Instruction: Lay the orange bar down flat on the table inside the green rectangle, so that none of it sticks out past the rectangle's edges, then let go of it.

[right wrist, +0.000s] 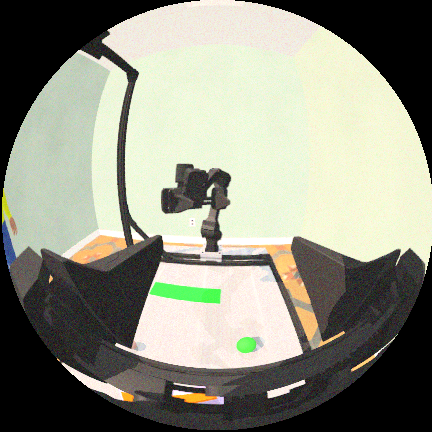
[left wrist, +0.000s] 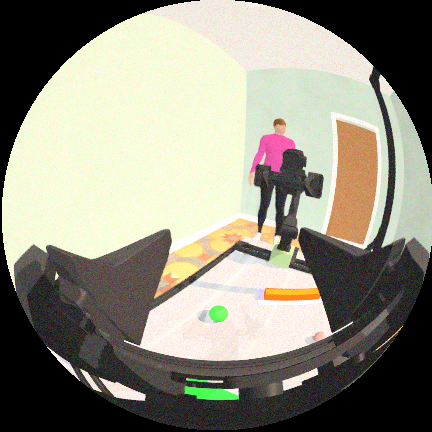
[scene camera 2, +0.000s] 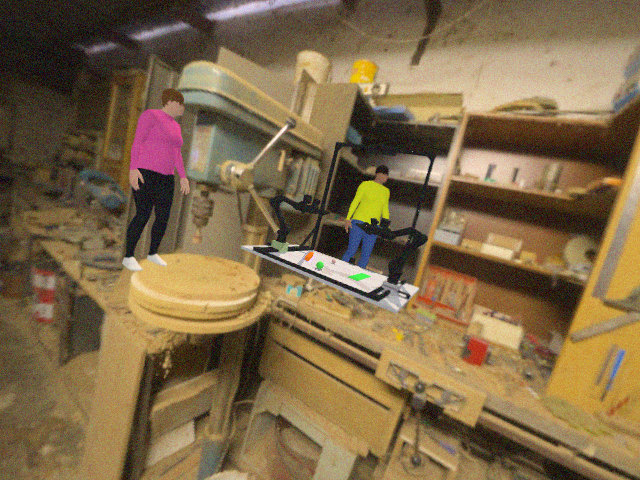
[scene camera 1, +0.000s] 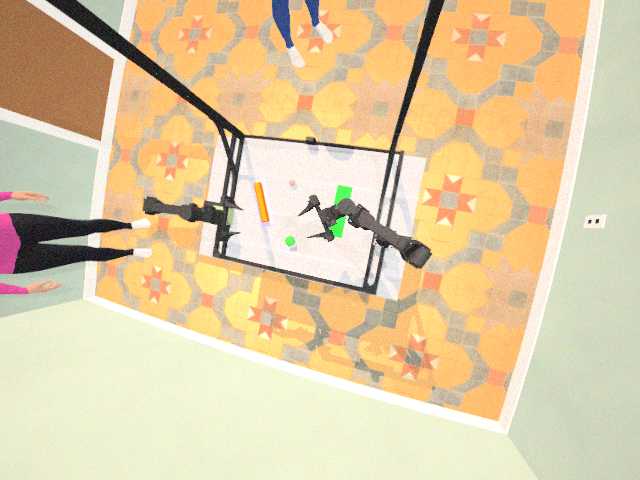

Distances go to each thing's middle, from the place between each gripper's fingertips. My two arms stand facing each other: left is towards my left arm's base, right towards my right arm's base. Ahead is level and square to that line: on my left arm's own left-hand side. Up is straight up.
My left gripper is now 11 cm past the green rectangle (right wrist: pixel 199 294), 9 cm to the right of it and 37 cm above it.
Right now my right hand is 40 cm above the green rectangle, 33 cm to the right of it and 12 cm past it.
